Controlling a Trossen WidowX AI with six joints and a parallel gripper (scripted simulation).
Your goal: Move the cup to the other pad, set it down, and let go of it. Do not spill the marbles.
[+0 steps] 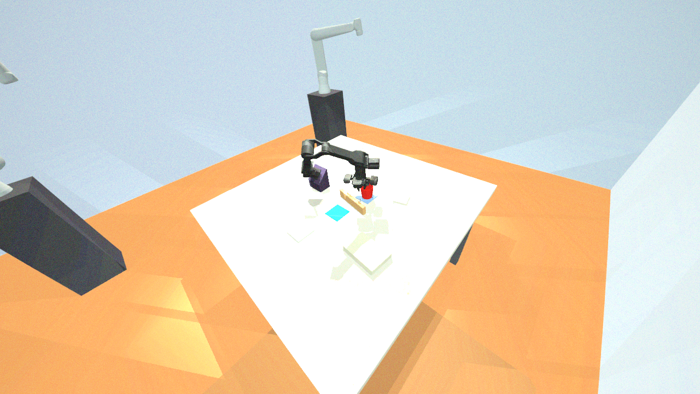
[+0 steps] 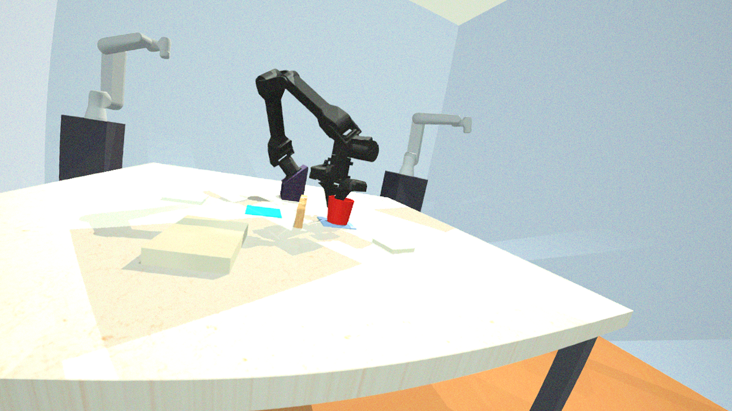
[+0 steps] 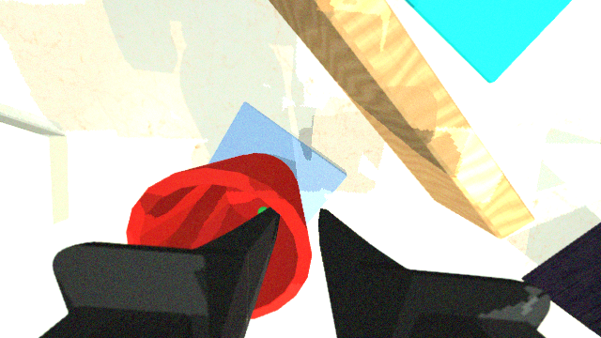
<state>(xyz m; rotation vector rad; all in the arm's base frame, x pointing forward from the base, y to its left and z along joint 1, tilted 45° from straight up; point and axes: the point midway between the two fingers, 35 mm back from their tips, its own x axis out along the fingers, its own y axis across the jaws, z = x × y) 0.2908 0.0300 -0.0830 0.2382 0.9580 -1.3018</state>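
Now: the pale blue pad 30 mm ahead of my gripper tip, 10 mm to the left of it and 40 mm below it. The rest, counted from my gripper tip: red cup: 30 mm ahead, 10 mm to the left; cyan pad: 20 mm behind, 190 mm to the right, 40 mm below; wooden bar: 90 mm to the right, 20 mm below.
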